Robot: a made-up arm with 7 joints. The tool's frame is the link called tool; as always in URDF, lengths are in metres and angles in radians.
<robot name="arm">
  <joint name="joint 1" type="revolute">
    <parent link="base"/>
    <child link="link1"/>
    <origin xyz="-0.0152 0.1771 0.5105" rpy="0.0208 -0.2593 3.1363"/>
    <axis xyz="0 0 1"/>
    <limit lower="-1.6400" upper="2.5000" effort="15" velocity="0.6"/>
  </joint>
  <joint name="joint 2" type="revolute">
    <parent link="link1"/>
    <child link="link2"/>
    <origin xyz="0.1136 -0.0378 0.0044" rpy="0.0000 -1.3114 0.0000"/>
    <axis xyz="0 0 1"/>
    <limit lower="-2.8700" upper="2.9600" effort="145" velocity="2.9"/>
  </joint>
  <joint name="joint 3" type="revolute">
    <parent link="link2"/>
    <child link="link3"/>
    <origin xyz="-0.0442 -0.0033 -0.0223" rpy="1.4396 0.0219 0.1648"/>
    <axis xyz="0 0 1"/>
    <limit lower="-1.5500" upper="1.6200" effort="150" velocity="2.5"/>
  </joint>
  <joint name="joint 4" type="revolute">
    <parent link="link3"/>
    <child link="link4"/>
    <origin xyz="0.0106 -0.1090 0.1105" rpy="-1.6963 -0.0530 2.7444"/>
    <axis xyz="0 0 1"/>
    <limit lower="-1.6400" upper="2.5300" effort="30" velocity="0.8"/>
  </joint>
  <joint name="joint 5" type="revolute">
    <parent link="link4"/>
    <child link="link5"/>
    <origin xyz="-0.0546 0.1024 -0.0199" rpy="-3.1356 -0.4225 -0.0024"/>
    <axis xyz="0 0 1"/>
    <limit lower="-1.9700" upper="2.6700" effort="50" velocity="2.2"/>
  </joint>
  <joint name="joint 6" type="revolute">
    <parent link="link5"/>
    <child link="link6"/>
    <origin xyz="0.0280 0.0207 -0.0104" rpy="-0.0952 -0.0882 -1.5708"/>
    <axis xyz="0 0 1"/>
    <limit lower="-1.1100" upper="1.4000" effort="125" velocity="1.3"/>
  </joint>
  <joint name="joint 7" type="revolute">
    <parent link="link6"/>
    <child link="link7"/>
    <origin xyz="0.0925 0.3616 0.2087" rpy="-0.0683 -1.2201 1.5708"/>
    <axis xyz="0 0 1"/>
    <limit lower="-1.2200" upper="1.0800" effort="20" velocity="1.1"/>
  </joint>
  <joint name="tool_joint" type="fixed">
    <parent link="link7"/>
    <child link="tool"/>
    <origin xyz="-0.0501 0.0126 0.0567" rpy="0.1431 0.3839 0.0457"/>
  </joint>
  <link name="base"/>
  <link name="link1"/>
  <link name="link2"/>
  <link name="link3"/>
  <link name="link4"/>
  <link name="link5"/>
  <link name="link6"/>
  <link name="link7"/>
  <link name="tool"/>
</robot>
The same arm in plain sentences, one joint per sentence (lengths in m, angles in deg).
The arm has seven revolute joints in a row. What follows holds with every joint at zero, and every direction is one of the base frame's. Joint 1 is mounted 0.0152 m along -x and 0.1771 m along +y and 0.5105 m along +z from the base frame's origin and rotates about the direction (0.256487, 0.019399, 0.966353), from -93.97 to 143.24 deg. Joint 2 is mounted 0.1087 m along -x and 0.0385 m along +y and 0.0326 m along +z from joint 1 and rotates about +x, from -164.44 to 169.6 deg. Joint 3 is mounted 0.0223 m along -x and 0.0024 m along +y and 0.0443 m along -z from joint 2 and rotates about the direction (0.130705, 0.980641, 0.145806), from -88.81 to 92.82 deg. Joint 4 is mounted 0.0938 m along -x and 0.1213 m along +y and 0.0263 m along +z from joint 3 and rotates about the direction (-0.912069, 0.054598, -0.406386), from -93.97 to 144.96 deg. Joint 5 is mounted 0.0037 m along -x and 0.1097 m along -y and 0.0426 m along +z from joint 4 and rotates about +x, from -112.87 to 152.98 deg. Joint 6 is mounted 0.0104 m along -x and 0.0246 m along +y and 0.0247 m along -z from joint 5 and rotates about the direction (0.99159, 0.100699, -0.081299), from -63.6 to 80.21 deg. Joint 7 is mounted 0.1808 m along +x and 0.0205 m along -y and 0.387 m along -z from joint 6 and rotates about the direction (0.422607, -0.0269, 0.905914), from -69.9 to 61.88 deg. The tool frame, which is the frame that the pose is given for, is mounted 0.0225 m along -x and 0.0038 m along +y and 0.0732 m along +z from joint 7; its axes are the base frame's turned by roll 16.73, pitch 46.07 and yaw 15.32 deg (as in URDF: about the fixed x, then y, then z).
